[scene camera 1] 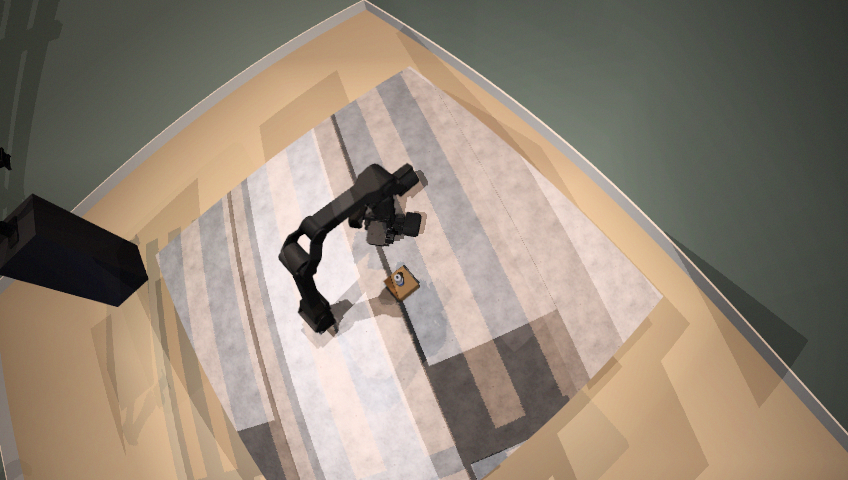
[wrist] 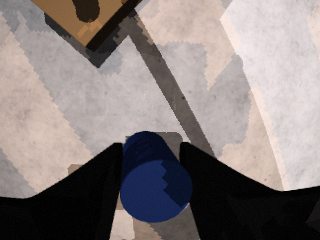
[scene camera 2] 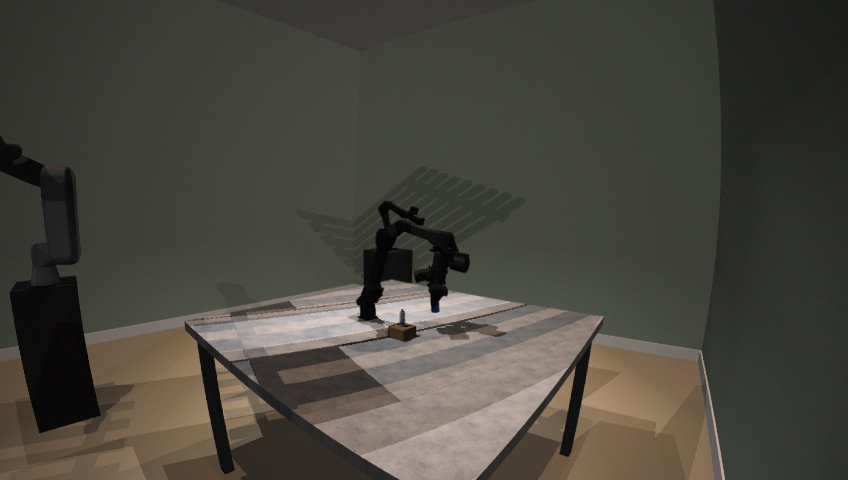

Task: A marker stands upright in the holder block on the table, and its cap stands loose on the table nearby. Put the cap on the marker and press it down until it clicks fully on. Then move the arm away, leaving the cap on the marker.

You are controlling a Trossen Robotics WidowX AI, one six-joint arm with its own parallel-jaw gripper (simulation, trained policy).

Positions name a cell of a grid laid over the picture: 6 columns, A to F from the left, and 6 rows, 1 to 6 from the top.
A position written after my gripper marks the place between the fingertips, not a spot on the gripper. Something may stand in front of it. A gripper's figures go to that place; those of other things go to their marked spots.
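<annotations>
My gripper (wrist: C4) is 10 cm from the lens; a blue cap (wrist: C5) is 8 cm from the lens.
</annotations>
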